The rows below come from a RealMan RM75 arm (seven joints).
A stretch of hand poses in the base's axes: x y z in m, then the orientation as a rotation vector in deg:
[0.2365 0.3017 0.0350 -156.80 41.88 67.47]
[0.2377 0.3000 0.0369 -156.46 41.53 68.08]
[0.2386 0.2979 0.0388 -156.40 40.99 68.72]
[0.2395 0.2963 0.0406 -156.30 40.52 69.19]
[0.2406 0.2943 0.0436 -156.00 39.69 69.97]
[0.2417 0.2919 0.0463 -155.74 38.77 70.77]
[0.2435 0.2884 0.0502 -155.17 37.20 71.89]
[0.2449 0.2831 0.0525 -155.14 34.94 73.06]
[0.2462 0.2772 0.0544 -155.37 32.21 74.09]
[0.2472 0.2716 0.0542 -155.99 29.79 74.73]
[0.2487 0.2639 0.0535 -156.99 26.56 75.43]
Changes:
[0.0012 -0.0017 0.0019 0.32 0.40 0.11]
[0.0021 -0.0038 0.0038 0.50 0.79 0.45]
[0.0030 -0.0054 0.0056 0.70 1.07 0.72]
[0.0041 -0.0074 0.0086 1.17 1.55 1.12]
[0.0052 -0.0098 0.0113 1.63 2.03 1.59]
[0.0070 -0.0133 0.0152 2.55 2.70 2.30]
[0.0084 -0.0186 0.0175 3.31 3.33 3.64]
[0.0097 -0.0245 0.0194 4.05 3.84 5.34]
[0.0107 -0.0301 0.0192 4.39 4.08 7.00]
[0.0122 -0.0378 0.0185 4.69 4.30 9.27]

